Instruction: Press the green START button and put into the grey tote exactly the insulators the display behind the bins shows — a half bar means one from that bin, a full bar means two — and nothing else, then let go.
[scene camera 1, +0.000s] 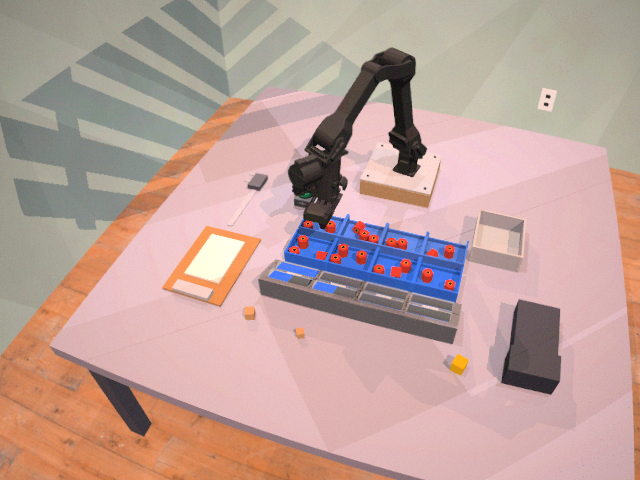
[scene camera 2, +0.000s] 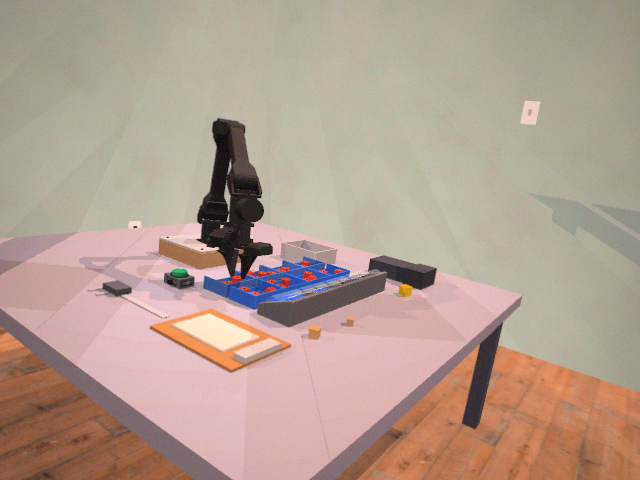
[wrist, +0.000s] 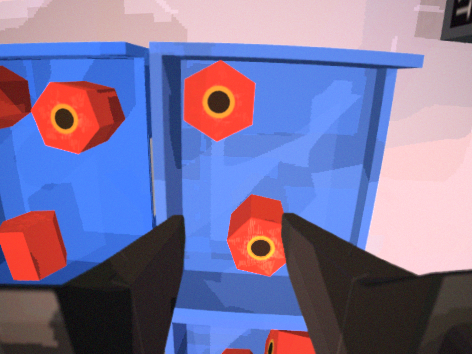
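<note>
Blue bins (scene camera 1: 323, 264) (scene camera 2: 214, 285) (wrist: 280, 54) hold red insulators, some upright, some lying. My gripper (scene camera 1: 323, 225) (scene camera 2: 238, 274) (wrist: 233, 225) is open and low over the back left bin. In the wrist view an insulator (wrist: 257, 230) lies between the finger lines, close by the right fingertip; another insulator (wrist: 218, 117) stands farther up. The display (scene camera 1: 356, 310) (scene camera 2: 330, 304) shows a full and a half blue bar in its leftmost panel and a half bar in the second. The green START button (scene camera 1: 305, 195) (scene camera 2: 179, 272) is partly hidden in scene view 1. The grey tote (scene camera 1: 496, 255) (scene camera 2: 310, 254) shows a bare inside.
The arm's base block (scene camera 1: 395, 191) (scene camera 2: 186, 253) stands behind the bins. A black box (scene camera 1: 532, 343) (scene camera 2: 403, 271), a yellow cube (scene camera 1: 458, 364) (scene camera 2: 405, 290), two small orange cubes and an orange clipboard (scene camera 1: 178, 263) (scene camera 2: 170, 325) lie around. A dark plug (scene camera 1: 257, 181) (scene camera 2: 116, 287) lies left.
</note>
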